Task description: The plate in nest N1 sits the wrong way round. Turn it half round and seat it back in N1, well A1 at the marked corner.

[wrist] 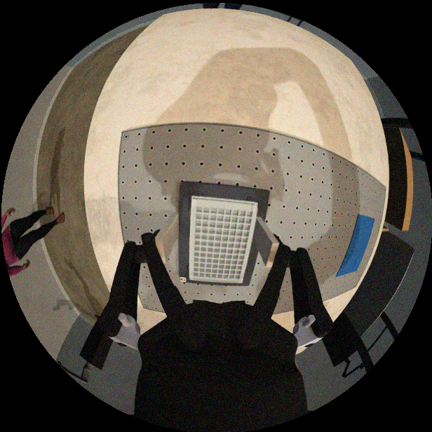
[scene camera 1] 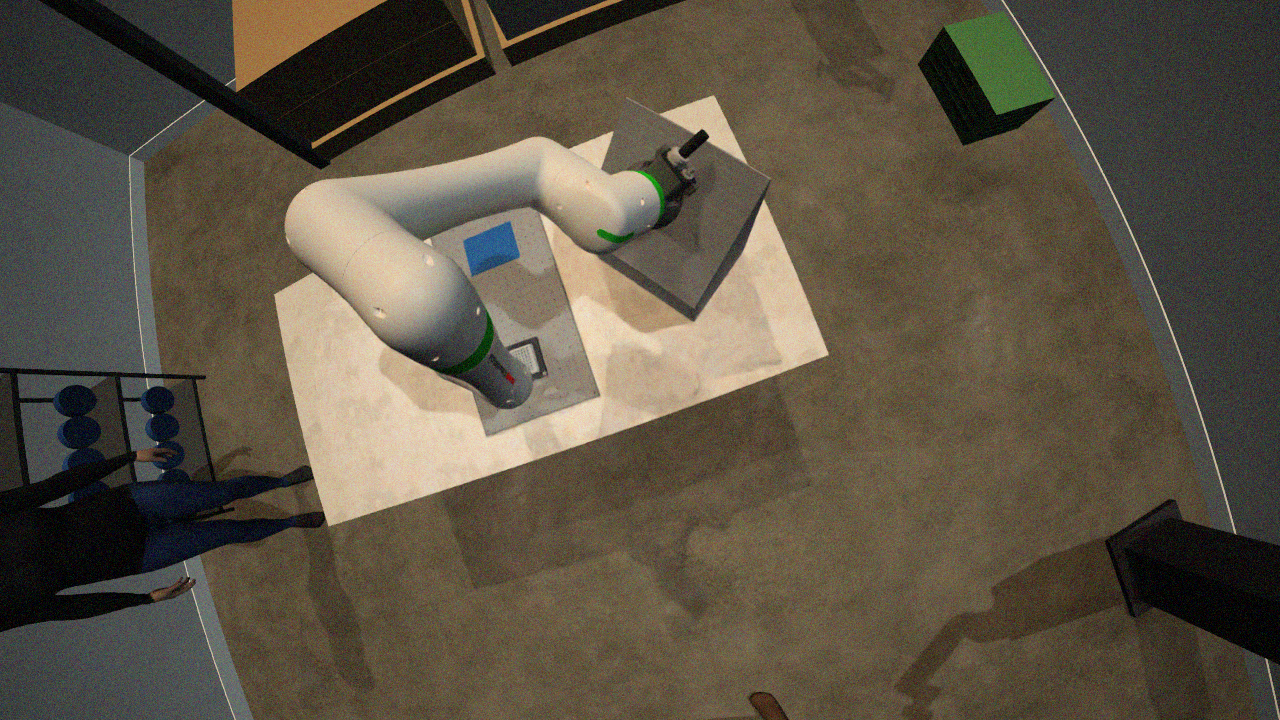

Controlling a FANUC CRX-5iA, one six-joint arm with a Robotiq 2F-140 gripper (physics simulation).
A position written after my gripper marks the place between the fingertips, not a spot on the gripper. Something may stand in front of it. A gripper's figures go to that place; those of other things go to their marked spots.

Scene:
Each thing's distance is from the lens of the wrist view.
my gripper (wrist: 216, 224): 0.20 m
white well plate (wrist: 220, 234): 0.19 m

